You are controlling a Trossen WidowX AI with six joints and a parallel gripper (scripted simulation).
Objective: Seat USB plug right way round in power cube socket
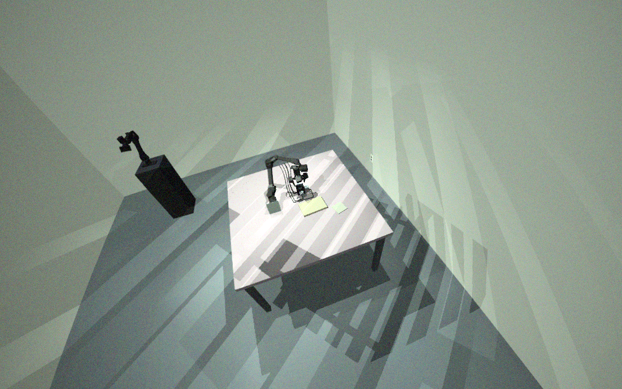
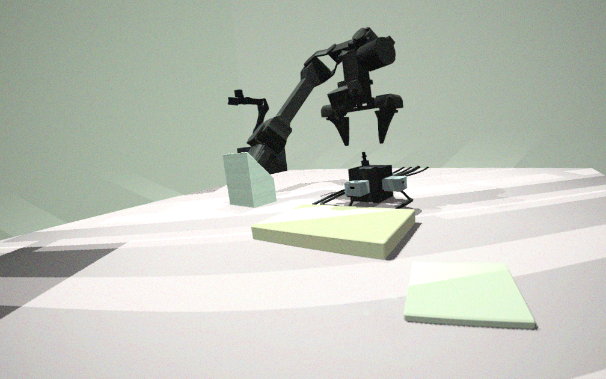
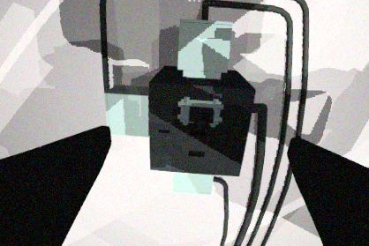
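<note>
Right now the USB plug is 4 cm below my gripper tip. Round my gripper tip: yellow-green slab 21 cm to the right, 12 cm below, 6 cm ahead; thin green slab 31 cm to the right, 28 cm ahead, 13 cm below; metal-rimmed socket 6 cm below, 1 cm to the left.
</note>
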